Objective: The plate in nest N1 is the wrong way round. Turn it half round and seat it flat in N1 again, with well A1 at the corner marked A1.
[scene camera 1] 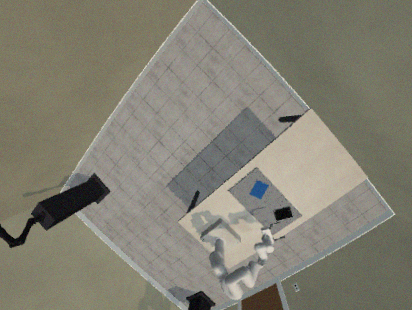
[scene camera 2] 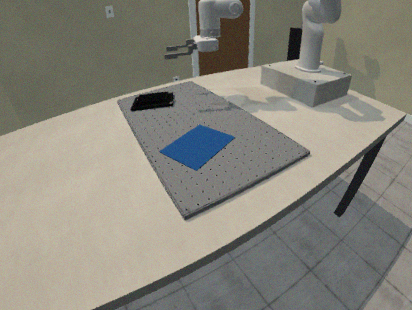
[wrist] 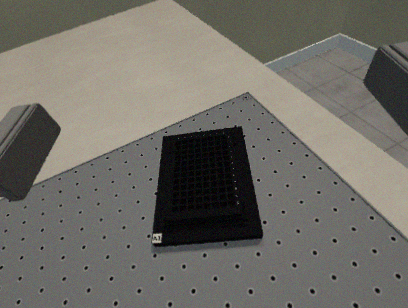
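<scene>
The black well plate (scene camera 1: 283,213) (scene camera 2: 156,97) (wrist: 204,175) lies in the black nest N1 (wrist: 210,237) on the grey perforated board. The nest's white A1 tag (wrist: 157,238) is at the near left corner in the wrist view. Faint white marks run along the plate's right and far edges, meeting at the far right corner, diagonally opposite the tag. The plate looks flat, but its fit against the nest walls is too dark to judge. My gripper (scene camera 1: 281,229) (scene camera 2: 167,52) (wrist: 208,107) is open and empty, raised above the board's level, its fingers wide apart.
A flat blue rectangle (scene camera 1: 259,189) (scene camera 2: 197,146) lies on the perforated board (scene camera 1: 242,192) (scene camera 2: 250,160) (wrist: 190,277). The board rests on the cream table (scene camera 1: 320,155) (scene camera 2: 75,175) (wrist: 115,75). The arm's grey base block (scene camera 2: 305,85) stands beyond the board in scene camera 2.
</scene>
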